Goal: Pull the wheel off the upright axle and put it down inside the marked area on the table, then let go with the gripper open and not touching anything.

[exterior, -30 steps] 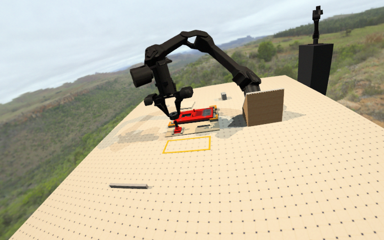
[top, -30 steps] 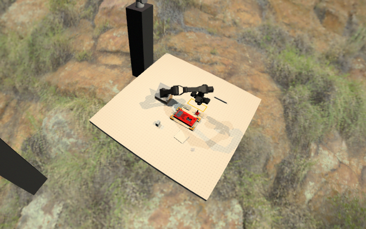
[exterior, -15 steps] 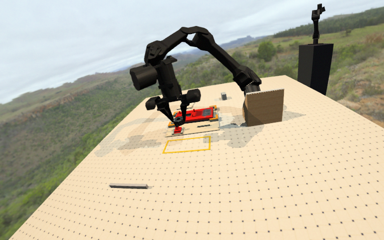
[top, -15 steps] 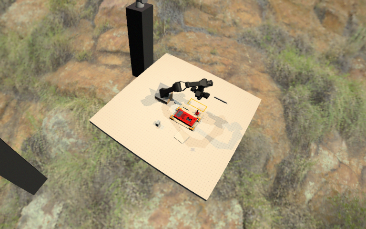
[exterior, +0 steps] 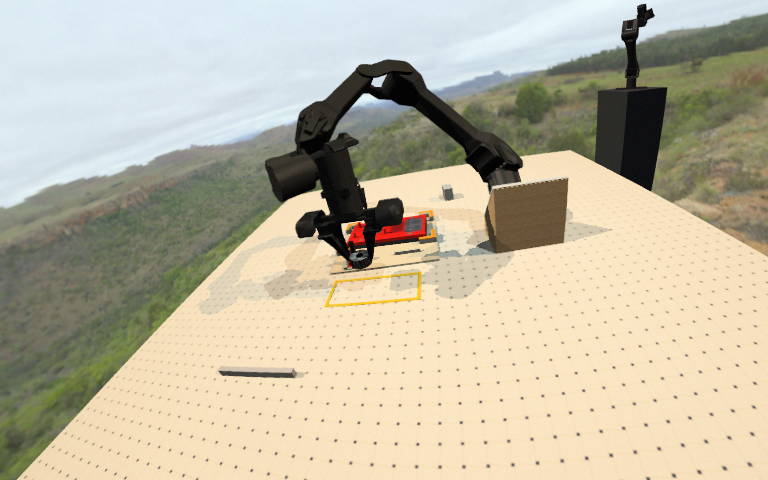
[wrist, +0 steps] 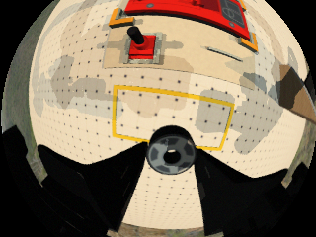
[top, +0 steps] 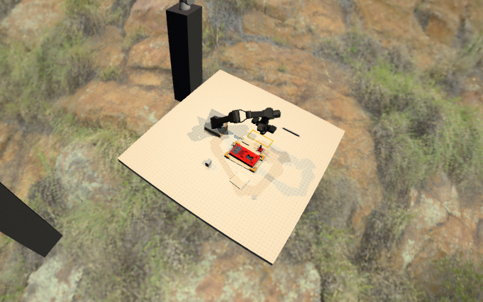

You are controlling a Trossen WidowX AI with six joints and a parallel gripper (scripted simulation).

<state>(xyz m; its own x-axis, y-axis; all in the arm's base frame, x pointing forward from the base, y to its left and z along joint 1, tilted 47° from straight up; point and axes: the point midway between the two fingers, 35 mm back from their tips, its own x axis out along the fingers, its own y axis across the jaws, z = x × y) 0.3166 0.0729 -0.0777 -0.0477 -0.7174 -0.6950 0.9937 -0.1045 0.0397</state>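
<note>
Now: the black wheel right at my gripper tip. Round my gripper tip: thin dark bar (190 mm to the left, 180 mm ahead, 70 mm below); white square (410 mm to the right, 70 mm below, 30 mm ahead); grey cube (410 mm to the right, 220 mm behind, 60 mm below).
</note>
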